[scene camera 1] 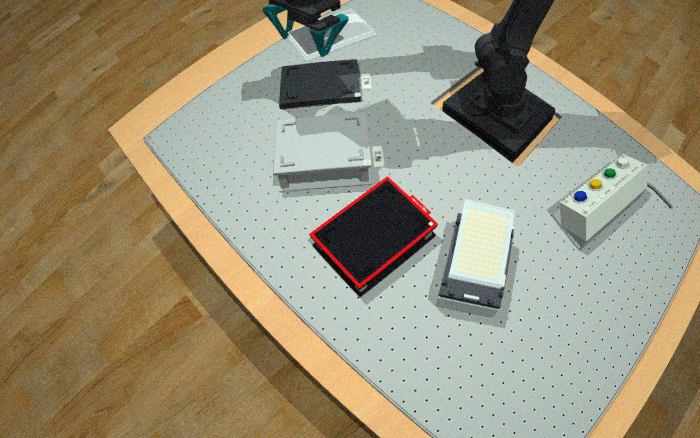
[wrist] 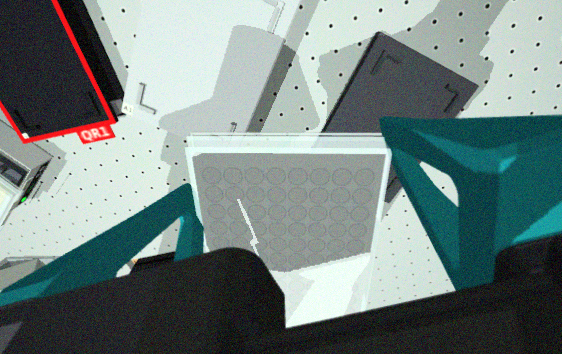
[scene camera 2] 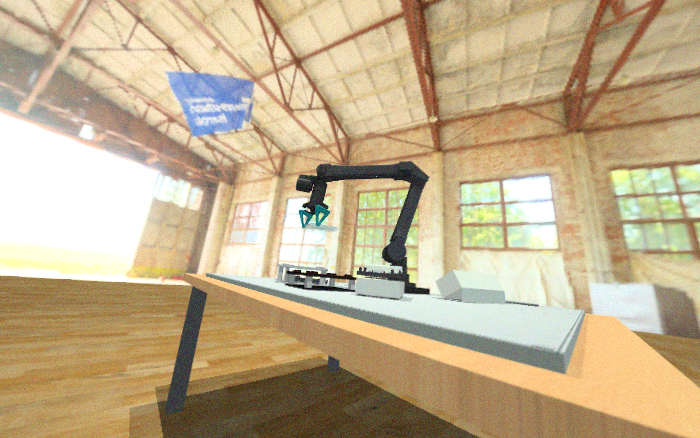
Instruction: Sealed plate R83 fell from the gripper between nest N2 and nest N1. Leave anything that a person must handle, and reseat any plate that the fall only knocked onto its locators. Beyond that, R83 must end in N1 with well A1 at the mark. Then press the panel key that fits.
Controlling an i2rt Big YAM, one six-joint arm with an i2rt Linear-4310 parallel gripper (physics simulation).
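Frame: origin at the arm's base, x left, y back, z up, level; centimetres.
Where they show: gripper, fingertip midpoint: [scene camera 1: 304, 46] [wrist: 283, 164] [scene camera 2: 310, 227]; arm's base at its link origin: [scene camera 1: 502, 109].
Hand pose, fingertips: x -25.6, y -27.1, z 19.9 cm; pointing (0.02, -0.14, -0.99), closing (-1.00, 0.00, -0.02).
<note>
Each offset is from my fingertips to the centre of the thing. "*": to the spot under its first point.
My gripper [scene camera 1: 304, 45] [scene camera 2: 310, 225] [wrist: 283, 164] is shut on a clear lidded plate @(dy +4.7, dx +1.5, dz +0.5 cm) [scene camera 1: 356, 25] [scene camera 2: 328, 228] [wrist: 287, 205] with round wells. It holds the plate in the air, beyond the dark grey nest in scene camera 1. No name shows on the plate. The dark grey nest @(dy +9.0, dx -8.1, dz -20.9 cm) [scene camera 1: 320, 82] [wrist: 400, 90] has corner locators and no plate. The raised light grey nest @(dy -5.0, dx +6.5, dz -18.8 cm) [scene camera 1: 322, 147] [wrist: 185, 55] is also bare, with an A1 mark at one corner. Their side labels are too small to read. The key panel @(dy +22.6, dx +53.5, dz -17.9 cm) [scene camera 1: 606, 204] [scene camera 2: 469, 287] has blue, yellow, green and white keys.
A black nest @(dy -11.4, dx +23.9, dz -19.8 cm) [scene camera 1: 374, 232] [wrist: 40, 65] with a red outline and a QR1 tag stands near the light grey nest. A pale yellow plate @(dy -3.7, dx +39.4, dz -14.8 cm) [scene camera 1: 482, 240] sits on a grey-based device @(* dy -12.1, dx +43.3, dz -17.1 cm) [scene camera 1: 469, 304] [scene camera 2: 379, 287]. The arm's base [scene camera 1: 498, 121] stands behind.
</note>
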